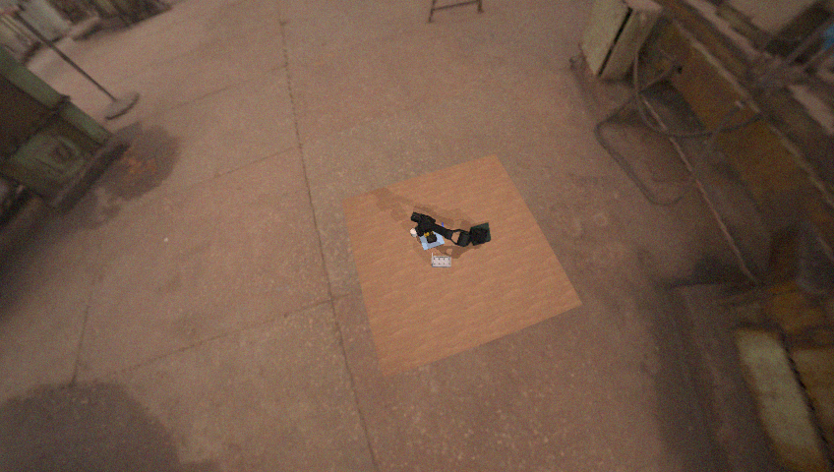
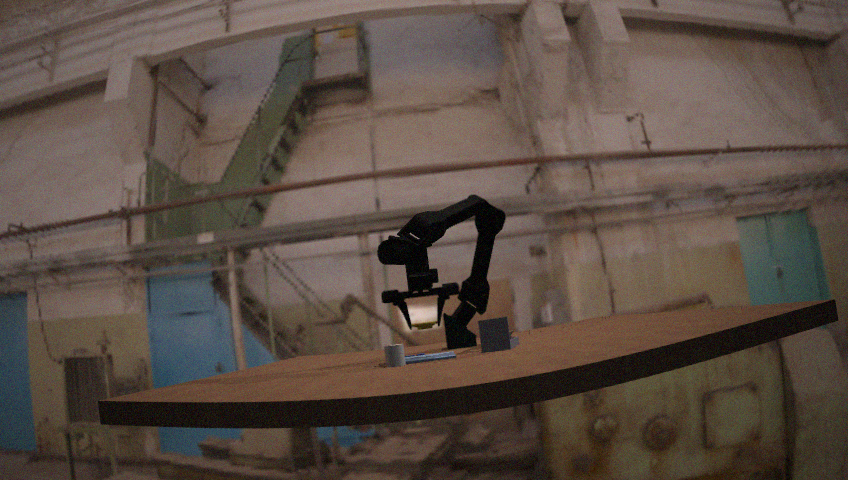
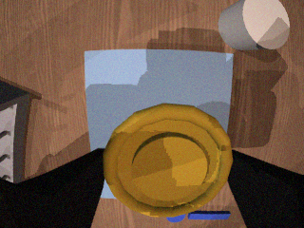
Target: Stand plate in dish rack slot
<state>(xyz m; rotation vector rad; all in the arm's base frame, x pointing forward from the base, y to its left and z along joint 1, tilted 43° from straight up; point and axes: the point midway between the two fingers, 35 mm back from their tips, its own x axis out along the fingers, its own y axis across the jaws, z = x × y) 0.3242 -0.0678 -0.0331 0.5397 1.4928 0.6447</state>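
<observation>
Right now my gripper tip is 40 mm past the dish rack, 180 mm to the right of it and 60 mm above it. Round my gripper tip: light blue mat (20 mm behind, 80 mm below); then yellow plate (10 mm above); then white cup (90 mm ahead, 70 mm to the right, 50 mm below).
</observation>
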